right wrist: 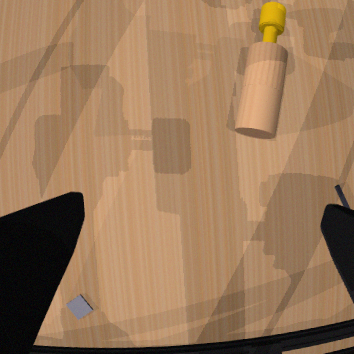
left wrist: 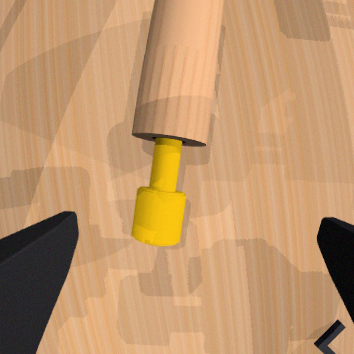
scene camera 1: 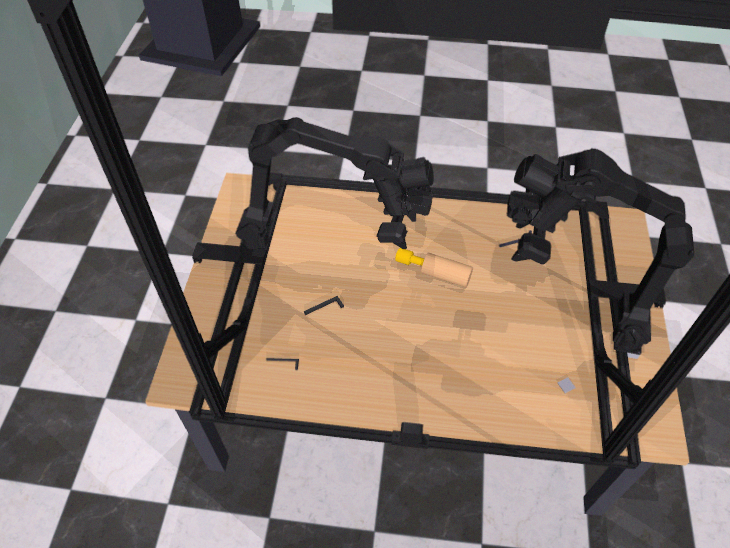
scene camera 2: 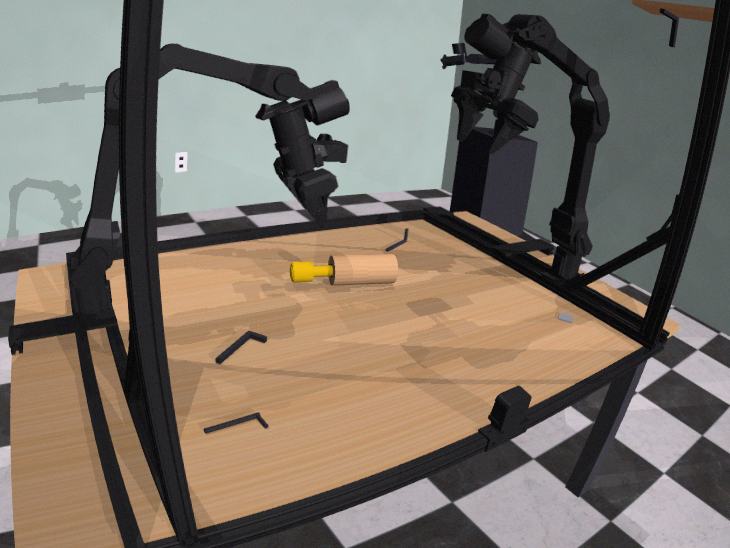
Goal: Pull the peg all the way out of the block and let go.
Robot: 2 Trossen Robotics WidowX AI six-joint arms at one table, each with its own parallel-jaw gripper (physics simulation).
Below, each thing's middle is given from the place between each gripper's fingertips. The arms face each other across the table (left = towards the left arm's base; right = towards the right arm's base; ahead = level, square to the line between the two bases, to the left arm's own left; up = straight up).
I see the round wooden block (scene camera 2: 375, 268) 9 cm ahead of my right hand, 15 cm to the left of it and 27 cm below it. Also, from my right hand: yellow peg (left wrist: 158, 210) (10 cm ahead, 22 cm to the left, 27 cm below).
Now: left hand 11 cm above the yellow peg, 3 cm to the left of it and 2 cm short of it. From my left hand the other things lie so: round wooden block (11 cm below, 10 cm to the right, 1 cm ahead).
